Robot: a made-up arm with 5 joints. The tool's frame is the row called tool. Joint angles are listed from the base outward. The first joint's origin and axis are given. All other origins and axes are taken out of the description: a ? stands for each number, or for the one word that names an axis. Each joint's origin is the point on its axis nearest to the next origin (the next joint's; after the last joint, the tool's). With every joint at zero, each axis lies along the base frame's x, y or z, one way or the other. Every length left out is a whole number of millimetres.
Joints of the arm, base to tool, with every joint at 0 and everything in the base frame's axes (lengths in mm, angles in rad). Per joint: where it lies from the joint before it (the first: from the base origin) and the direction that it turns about. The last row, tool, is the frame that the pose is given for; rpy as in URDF.
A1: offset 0 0 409 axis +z
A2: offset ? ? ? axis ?
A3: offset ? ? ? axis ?
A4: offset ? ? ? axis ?
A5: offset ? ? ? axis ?
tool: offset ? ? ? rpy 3.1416 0 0
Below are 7 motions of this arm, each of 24 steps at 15 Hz.
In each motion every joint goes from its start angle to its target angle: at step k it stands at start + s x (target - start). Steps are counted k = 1, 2, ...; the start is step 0. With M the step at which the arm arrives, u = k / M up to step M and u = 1 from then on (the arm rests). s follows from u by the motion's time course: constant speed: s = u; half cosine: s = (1 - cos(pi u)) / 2; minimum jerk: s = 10 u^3 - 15 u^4 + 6 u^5.
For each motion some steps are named. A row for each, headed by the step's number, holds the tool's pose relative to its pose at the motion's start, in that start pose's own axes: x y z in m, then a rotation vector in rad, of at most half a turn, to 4 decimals.
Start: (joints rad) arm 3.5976 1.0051 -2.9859 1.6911 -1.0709
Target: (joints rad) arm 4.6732 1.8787 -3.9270 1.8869 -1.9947
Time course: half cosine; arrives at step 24
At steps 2, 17, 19, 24:
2: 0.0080 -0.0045 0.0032 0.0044 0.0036 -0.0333
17: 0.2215 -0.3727 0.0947 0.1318 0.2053 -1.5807
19: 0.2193 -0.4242 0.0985 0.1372 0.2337 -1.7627
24: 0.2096 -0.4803 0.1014 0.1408 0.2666 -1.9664

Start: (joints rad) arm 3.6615 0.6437 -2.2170 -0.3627 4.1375
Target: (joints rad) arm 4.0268 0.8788 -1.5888 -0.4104 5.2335
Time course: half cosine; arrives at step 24
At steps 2, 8, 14, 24:
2: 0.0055 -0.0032 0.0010 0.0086 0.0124 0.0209
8: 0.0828 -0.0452 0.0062 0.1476 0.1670 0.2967
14: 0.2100 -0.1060 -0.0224 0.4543 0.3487 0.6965
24: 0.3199 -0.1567 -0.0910 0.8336 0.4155 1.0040

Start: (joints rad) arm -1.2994 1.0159 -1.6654 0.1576 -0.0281
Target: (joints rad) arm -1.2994 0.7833 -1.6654 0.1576 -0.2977
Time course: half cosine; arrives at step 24
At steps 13, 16, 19, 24:
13: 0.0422 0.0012 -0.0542 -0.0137 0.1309 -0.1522
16: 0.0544 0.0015 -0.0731 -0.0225 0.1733 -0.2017
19: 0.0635 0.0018 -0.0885 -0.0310 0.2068 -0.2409
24: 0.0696 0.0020 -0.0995 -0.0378 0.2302 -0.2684

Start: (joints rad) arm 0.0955 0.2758 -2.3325 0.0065 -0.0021
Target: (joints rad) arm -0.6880 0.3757 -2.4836 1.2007 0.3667
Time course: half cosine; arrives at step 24
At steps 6, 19, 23, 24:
6: -0.0199 0.0401 0.0125 -0.1101 -0.1645 0.0096
19: -0.0992 0.2716 -0.0587 -0.8866 -0.8528 0.3124
23: -0.1043 0.2971 -0.0845 -1.0069 -0.9184 0.3826
24: -0.1045 0.2982 -0.0857 -1.0122 -0.9211 0.3858

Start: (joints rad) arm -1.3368 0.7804 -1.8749 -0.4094 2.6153
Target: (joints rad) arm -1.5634 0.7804 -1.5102 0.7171 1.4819
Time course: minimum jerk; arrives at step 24
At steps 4, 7, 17, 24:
4: 0.0098 0.0009 0.0039 -0.0207 0.0494 -0.0395
7: 0.0435 0.0042 0.0140 -0.1028 0.2055 -0.1656
17: 0.2488 0.0376 -0.0262 -1.0039 0.8256 -0.6939
24: 0.2843 0.0471 -0.0562 -1.2736 0.8576 -0.7301

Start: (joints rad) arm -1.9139 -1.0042 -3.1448 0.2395 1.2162
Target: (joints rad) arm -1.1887 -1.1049 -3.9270 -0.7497 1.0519
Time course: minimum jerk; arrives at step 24
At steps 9, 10, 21, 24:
9: 0.1274 -0.0465 -0.0956 0.4137 0.3494 0.0606
10: 0.1554 -0.0509 -0.1273 0.5136 0.4517 0.0631
21: 0.2407 0.0097 -0.4362 1.2488 1.4819 -0.2045
24: 0.2389 0.0126 -0.4427 1.2635 1.5087 -0.2189

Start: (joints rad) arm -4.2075 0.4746 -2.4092 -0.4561 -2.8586
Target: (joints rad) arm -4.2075 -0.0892 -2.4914 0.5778 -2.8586
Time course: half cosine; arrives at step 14
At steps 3, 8, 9, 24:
3: -0.0232 0.0068 0.0051 0.0118 0.0406 0.0000
8: -0.1272 0.0370 0.0009 0.0662 0.2277 0.0000
9: -0.1478 0.0430 -0.0056 0.0777 0.2670 0.0000
24: -0.1993 0.0580 -0.0326 0.1083 0.3725 0.0000

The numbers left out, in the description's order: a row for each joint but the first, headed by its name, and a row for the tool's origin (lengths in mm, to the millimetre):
A2: xyz 0 0 0, axis +y
A3: xyz 41 0 217, axis +y
A4: xyz 50 0 -219, axis +y
A5: xyz 88 0 -112, axis -z
tool: xyz 0 0 0

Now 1 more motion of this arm.
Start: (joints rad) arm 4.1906 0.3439 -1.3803 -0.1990 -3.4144
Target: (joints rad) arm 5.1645 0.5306 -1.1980 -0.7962 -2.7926
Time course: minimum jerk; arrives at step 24
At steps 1, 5, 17, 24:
1: 0.0000 0.0003 0.0000 -0.0006 -0.0003 0.0002
5: -0.0034 0.0291 0.0005 -0.0539 -0.0291 0.0199
17: 0.0139 0.3444 -0.1302 -0.8036 -0.1902 0.3015
24: 0.0304 0.3871 -0.1787 -0.9630 -0.1741 0.3576

